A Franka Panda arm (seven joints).
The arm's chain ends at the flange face. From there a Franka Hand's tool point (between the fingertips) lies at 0.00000 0.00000 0.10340 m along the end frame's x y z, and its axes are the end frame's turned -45 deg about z.
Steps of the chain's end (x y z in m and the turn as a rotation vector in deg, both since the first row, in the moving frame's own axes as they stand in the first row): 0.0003 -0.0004 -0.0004 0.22 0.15 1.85; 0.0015 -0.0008 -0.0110 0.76 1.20 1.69; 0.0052 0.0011 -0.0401 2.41 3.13 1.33; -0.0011 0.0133 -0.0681 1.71 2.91 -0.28; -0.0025 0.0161 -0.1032 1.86 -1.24 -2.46
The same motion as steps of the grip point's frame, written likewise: 0.0010 -0.0002 -0.0004 0.05 0.26 1.85; 0.0041 0.0011 -0.0110 -0.31 1.39 1.69; 0.0100 0.0055 -0.0403 -0.51 3.92 1.33; -0.0043 0.0101 -0.0683 -0.85 3.27 -0.28; -0.0124 0.0056 -0.1033 2.19 0.44 -2.46
